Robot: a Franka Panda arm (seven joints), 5 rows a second.
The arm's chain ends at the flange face. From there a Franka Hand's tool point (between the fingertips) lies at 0.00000 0.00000 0.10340 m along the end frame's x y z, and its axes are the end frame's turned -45 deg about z.
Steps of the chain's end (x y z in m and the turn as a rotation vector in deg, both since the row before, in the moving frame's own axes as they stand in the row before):
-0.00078 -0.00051 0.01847 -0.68 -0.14 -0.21
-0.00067 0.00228 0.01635 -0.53 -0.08 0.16
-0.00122 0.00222 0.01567 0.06 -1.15 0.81
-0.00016 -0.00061 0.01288 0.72 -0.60 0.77
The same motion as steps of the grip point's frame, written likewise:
-0.00124 -0.00022 0.01846 -0.38 -0.58 -0.21
-0.00287 0.00171 0.01635 -0.32 -0.43 0.16
-0.00381 -0.00085 0.01565 0.86 -0.77 0.81
0.00048 -0.00223 0.01287 0.93 0.08 0.77

